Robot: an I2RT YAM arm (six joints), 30 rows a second.
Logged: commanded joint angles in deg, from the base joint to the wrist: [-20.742 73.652 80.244 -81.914 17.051 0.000]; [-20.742 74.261 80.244 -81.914 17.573 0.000]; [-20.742 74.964 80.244 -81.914 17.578 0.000]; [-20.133 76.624 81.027 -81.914 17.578 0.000]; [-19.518 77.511 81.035 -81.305 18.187 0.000]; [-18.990 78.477 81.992 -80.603 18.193 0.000]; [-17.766 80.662 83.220 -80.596 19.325 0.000]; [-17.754 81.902 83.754 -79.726 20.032 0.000]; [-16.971 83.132 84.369 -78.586 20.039 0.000]
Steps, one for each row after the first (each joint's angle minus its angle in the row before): [0.000 0.609 0.000 0.000 0.522 0.000]; [0.000 0.703 0.000 0.000 0.005 0.000]; [0.609 1.660 0.783 0.000 0.000 0.000]; [0.615 0.887 0.008 0.609 0.609 0.000]; [0.528 0.966 0.957 0.702 0.006 0.000]; [1.224 2.185 1.228 0.007 1.132 0.000]; [0.012 1.240 0.534 0.870 0.707 0.000]; [0.783 1.230 0.615 1.140 0.007 0.000]
